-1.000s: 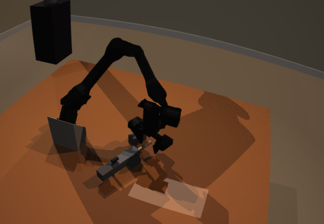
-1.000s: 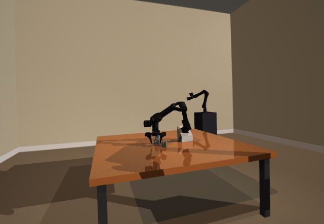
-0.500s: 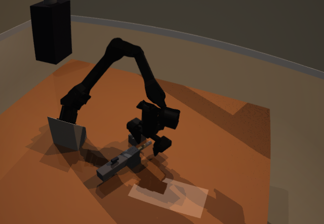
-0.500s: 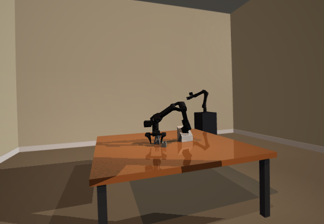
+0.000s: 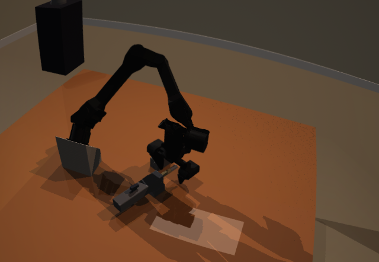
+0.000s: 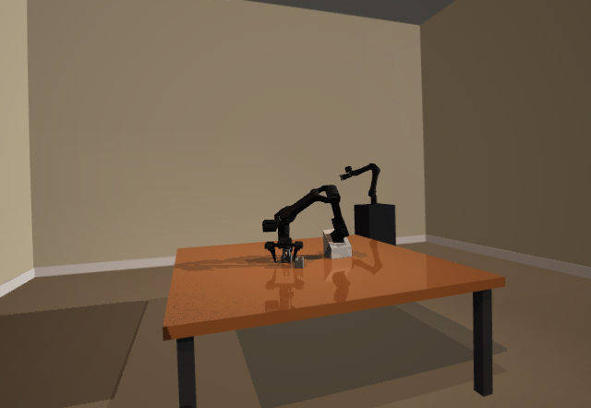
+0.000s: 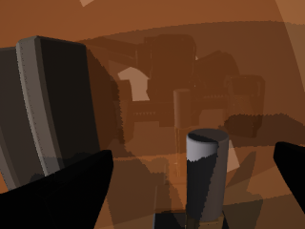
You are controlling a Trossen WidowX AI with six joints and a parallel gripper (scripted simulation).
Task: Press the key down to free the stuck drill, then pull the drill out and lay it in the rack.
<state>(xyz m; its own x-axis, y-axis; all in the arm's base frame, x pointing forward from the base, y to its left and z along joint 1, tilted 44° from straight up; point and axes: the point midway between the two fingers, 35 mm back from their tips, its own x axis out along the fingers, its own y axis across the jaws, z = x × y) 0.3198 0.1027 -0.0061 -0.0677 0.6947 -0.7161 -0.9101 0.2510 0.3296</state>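
Right now the drill is 20 mm behind my gripper tip, 40 mm to the right of it and 30 mm above it. Round my gripper tip: grey housing 60 mm behind, 130 mm to the right, 30 mm above; then rack 60 mm behind, 60 mm to the left, 10 mm above; then dark key 70 mm behind, 150 mm to the right, 40 mm above.
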